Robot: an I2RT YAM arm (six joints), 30 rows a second.
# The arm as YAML. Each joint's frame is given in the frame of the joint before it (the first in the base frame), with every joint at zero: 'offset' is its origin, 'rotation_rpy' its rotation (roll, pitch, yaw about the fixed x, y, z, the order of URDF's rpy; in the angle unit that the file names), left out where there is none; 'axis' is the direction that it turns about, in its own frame. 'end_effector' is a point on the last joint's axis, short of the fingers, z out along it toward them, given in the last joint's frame.
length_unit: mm
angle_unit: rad
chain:
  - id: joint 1
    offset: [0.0, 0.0, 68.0]
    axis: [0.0, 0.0, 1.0]
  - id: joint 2
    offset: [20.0, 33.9, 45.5]
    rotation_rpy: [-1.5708, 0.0, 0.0]
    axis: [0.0, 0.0, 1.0]
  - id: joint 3
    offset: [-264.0, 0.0, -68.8]
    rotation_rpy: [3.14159, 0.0, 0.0]
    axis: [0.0, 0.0, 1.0]
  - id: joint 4
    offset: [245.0, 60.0, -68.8]
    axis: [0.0, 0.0, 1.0]
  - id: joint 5
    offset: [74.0, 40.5, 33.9]
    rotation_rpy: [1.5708, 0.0, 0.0]
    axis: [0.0, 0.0, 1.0]
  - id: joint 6
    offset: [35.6, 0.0, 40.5]
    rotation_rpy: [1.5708, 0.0, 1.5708]
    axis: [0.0, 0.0, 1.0]
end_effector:
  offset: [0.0, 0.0, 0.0]
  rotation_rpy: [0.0, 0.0, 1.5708]
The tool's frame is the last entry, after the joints.
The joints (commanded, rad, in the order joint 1, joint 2, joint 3, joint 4, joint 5, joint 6), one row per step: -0.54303 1.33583 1.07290 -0.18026 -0.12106 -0.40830; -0.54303 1.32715 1.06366 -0.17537 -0.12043 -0.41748; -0.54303 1.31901 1.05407 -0.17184 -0.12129 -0.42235; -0.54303 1.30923 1.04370 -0.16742 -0.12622 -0.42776; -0.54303 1.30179 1.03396 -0.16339 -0.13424 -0.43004; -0.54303 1.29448 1.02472 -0.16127 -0.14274 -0.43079; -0.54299 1.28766 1.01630 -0.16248 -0.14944 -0.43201; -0.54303 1.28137 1.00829 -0.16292 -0.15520 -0.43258; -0.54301 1.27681 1.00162 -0.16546 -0.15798 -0.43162; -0.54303 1.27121 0.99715 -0.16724 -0.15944 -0.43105; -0.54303 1.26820 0.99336 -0.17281 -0.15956 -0.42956; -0.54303 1.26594 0.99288 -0.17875 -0.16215 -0.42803
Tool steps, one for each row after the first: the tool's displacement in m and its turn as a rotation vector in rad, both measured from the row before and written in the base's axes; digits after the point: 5 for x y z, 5 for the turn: -0.00175 0.00103 -0.00026 -0.01009 -0.00026 0.00332; -0.00170 0.00106 -0.00069 -0.00481 -0.00021 0.00283; -0.00192 0.00136 -0.00042 -0.00471 -0.00241 0.00673; -0.00145 0.00121 -0.00091 0.00007 -0.00241 0.00823; -0.00147 0.00124 -0.00097 0.00231 -0.00174 0.00803; -0.00150 0.00120 -0.00116 0.00283 0.00137 0.00663; -0.00139 0.00106 -0.00110 0.00271 0.00079 0.00542; -0.00115 0.00081 -0.00133 0.00423 0.00306 0.00213; -0.00121 0.00078 -0.00021 0.00135 0.00005 0.00106; -0.00091 0.00055 -0.00106 0.00458 0.00493 -0.00052; -0.00061 0.00047 -0.00013 0.00440 0.00249 0.00168
